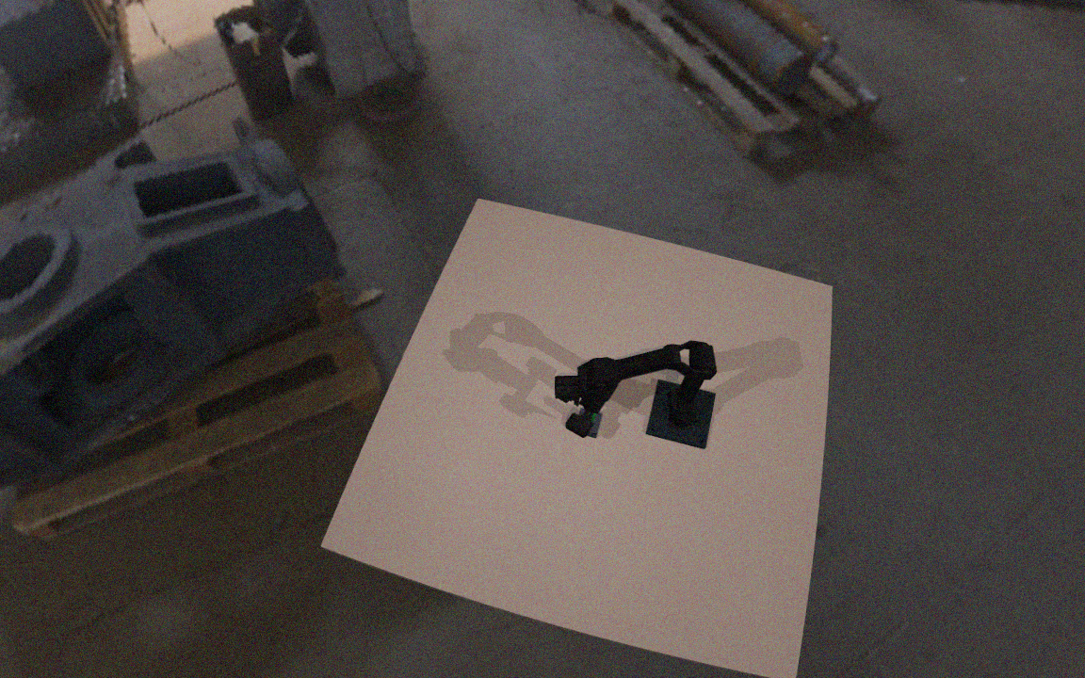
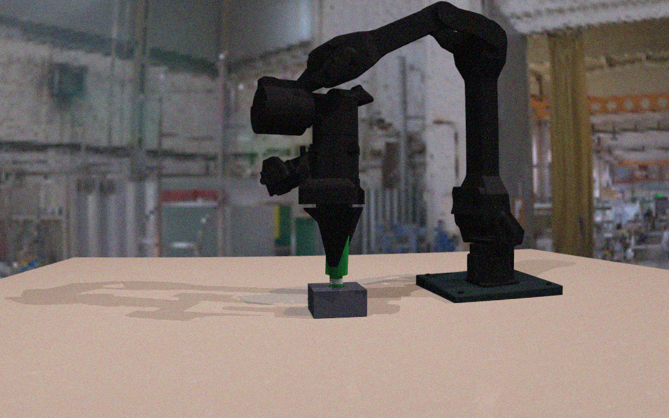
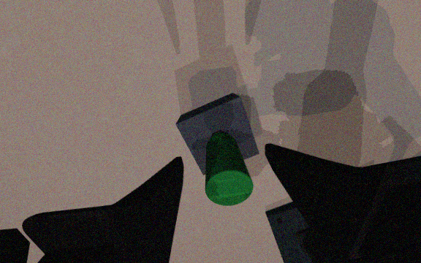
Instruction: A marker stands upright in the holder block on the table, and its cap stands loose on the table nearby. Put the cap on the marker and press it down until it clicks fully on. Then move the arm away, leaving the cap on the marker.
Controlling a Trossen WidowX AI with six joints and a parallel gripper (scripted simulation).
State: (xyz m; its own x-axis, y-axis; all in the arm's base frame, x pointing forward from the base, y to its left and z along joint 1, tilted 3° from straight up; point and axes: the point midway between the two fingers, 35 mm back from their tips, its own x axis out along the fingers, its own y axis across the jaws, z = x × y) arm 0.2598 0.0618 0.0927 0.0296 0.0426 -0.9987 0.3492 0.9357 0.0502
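The green marker is right at my gripper tip. The rest, counted from my gripper tip: dark grey holder block: 50 mm below; green cap: 10 mm above.
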